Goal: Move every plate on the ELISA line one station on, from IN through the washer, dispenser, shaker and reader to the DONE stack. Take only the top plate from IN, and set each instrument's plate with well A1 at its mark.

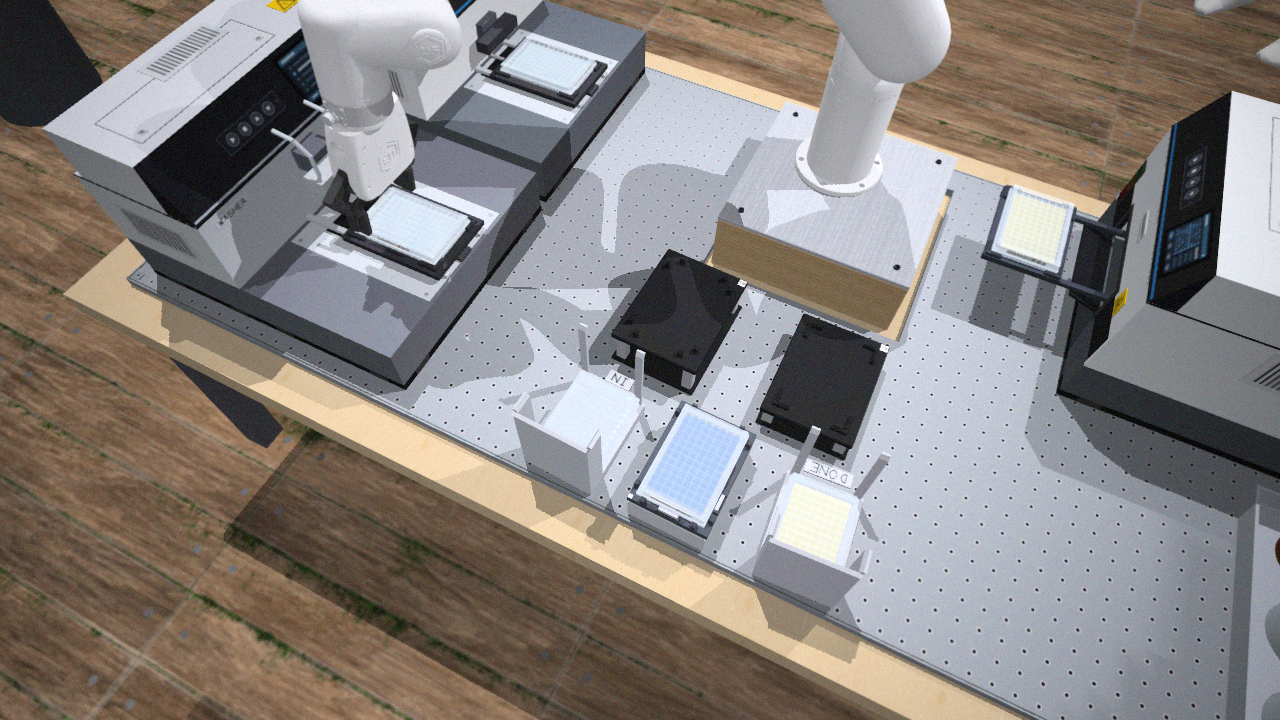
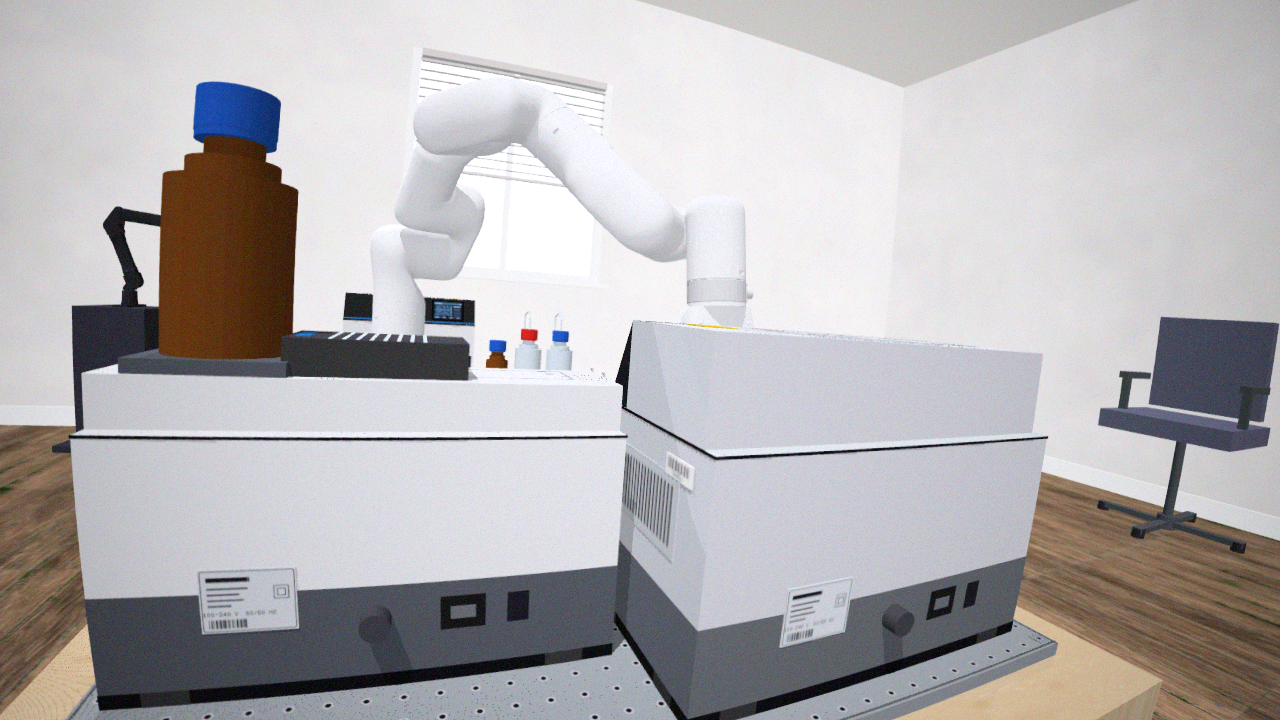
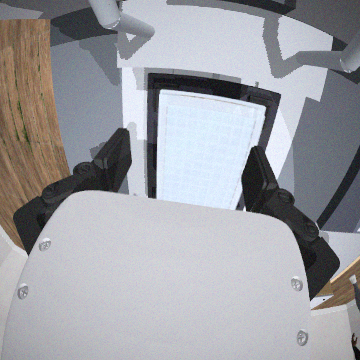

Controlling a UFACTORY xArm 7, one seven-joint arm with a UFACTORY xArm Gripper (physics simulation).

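My gripper is open at the washer, its fingers on either side of the pale washer plate, with nothing held. That plate lies in a black nest on the washer. A second pale plate lies on the dispenser's stage behind. A blue plate lies on the shaker between the IN and DONE racks. A yellow plate lies on the reader's carrier. A pale plate tops the IN rack, and a yellow plate lies in the DONE rack. The A1 marks are too small to read.
Two black stands stand between the arm's base and the racks. The reader stands at the right. The washer's bent tubes are close to the gripper. A brown bottle stands on an instrument.
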